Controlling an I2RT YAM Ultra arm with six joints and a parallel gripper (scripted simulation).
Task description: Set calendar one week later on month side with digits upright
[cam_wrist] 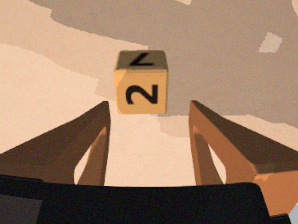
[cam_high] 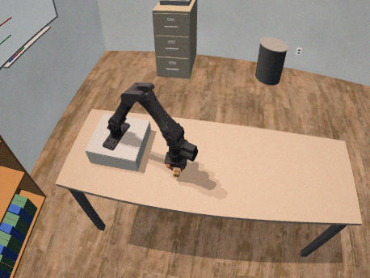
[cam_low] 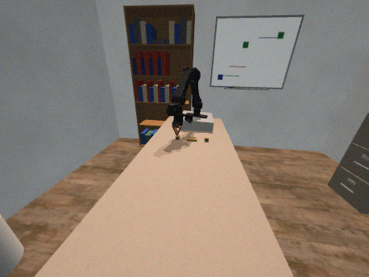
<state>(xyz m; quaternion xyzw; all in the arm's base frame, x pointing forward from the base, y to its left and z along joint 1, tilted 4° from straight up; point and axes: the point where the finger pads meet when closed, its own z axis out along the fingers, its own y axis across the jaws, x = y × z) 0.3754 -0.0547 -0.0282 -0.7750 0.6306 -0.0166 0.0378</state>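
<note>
The wooden digit cube is 50 mm behind my hand, 210 mm to the left of it and 40 mm below it. Round my hand: calendar tray (30 mm behind, 110 mm to the left, 40 mm below).
</note>
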